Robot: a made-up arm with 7 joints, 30 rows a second.
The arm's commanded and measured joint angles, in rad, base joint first. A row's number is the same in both.
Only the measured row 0 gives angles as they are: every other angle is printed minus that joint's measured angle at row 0.
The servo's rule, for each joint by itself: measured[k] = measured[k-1] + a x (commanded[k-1-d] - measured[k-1]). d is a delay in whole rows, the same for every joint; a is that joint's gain. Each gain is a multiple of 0.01, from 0.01 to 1. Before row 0 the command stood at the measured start. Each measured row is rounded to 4 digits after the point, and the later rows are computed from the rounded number. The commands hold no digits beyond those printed.
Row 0, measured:
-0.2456, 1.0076, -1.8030, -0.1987, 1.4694, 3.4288, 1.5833
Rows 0 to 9, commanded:
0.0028, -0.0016, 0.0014, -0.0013, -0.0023, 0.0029, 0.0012
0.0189, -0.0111, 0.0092, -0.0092, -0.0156, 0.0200, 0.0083
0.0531, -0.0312, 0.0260, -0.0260, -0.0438, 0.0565, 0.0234
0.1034, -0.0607, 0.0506, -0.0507, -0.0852, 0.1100, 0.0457
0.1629, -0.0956, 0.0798, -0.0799, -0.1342, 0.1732, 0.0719
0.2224, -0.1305, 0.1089, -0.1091, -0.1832, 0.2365, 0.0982
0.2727, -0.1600, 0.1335, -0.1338, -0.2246, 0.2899, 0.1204
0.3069, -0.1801, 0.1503, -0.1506, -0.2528, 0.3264, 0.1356
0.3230, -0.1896, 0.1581, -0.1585, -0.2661, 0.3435, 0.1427
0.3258, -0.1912, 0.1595, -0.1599, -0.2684, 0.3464, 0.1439
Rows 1 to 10, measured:
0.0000, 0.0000, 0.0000, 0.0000, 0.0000, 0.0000, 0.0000
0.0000, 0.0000, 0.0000, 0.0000, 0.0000, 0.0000, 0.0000
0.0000, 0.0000, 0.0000, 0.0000, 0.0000, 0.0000, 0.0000
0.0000, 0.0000, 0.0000, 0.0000, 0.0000, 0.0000, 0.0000
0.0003, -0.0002, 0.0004, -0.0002, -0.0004, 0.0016, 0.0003
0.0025, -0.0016, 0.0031, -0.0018, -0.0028, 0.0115, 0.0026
0.0086, -0.0054, 0.0102, -0.0062, -0.0094, 0.0358, 0.0086
0.0200, -0.0126, 0.0227, -0.0142, -0.0215, 0.0759, 0.0194
0.0371, -0.0234, 0.0404, -0.0260, -0.0395, 0.1284, 0.0346
0.0593, -0.0373, 0.0616, -0.0410, -0.0625, 0.1868, 0.0530
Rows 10 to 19, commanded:
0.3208, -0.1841, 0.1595, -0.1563, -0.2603, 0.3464, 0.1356
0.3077, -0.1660, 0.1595, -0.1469, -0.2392, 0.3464, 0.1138
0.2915, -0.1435, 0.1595, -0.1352, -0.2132, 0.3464, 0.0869
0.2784, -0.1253, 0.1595, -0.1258, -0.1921, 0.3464, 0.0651
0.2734, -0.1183, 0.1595, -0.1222, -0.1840, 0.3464, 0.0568
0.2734, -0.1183, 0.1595, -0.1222, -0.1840, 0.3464, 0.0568
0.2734, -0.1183, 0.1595, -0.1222, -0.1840, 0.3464, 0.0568
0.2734, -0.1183, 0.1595, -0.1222, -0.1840, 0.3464, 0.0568
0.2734, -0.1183, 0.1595, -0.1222, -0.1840, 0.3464, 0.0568
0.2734, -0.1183, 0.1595, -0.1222, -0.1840, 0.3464, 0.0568
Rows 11 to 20, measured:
0.0849, -0.0533, 0.0839, -0.0577, -0.0884, 0.2425, 0.0725
0.1115, -0.0698, 0.1045, -0.0744, -0.1147, 0.2878, 0.0908
0.1369, -0.0854, 0.1211, -0.0895, -0.1389, 0.3179, 0.1059
0.1596, -0.0992, 0.1330, -0.1022, -0.1596, 0.3333, 0.1169
0.1789, -0.1102, 0.1412, -0.1119, -0.1757, 0.3404, 0.1223
0.1944, -0.1175, 0.1469, -0.1182, -0.1859, 0.3436, 0.1198
0.2061, -0.1209, 0.1508, -0.1213, -0.1903, 0.3451, 0.1103
0.2148, -0.1215, 0.1535, -0.1221, -0.1906, 0.3458, 0.0972
0.2218, -0.1211, 0.1554, -0.1221, -0.1895, 0.3461, 0.0855
0.2280, -0.1207, 0.1567, -0.1221, -0.1886, 0.3463, 0.0772

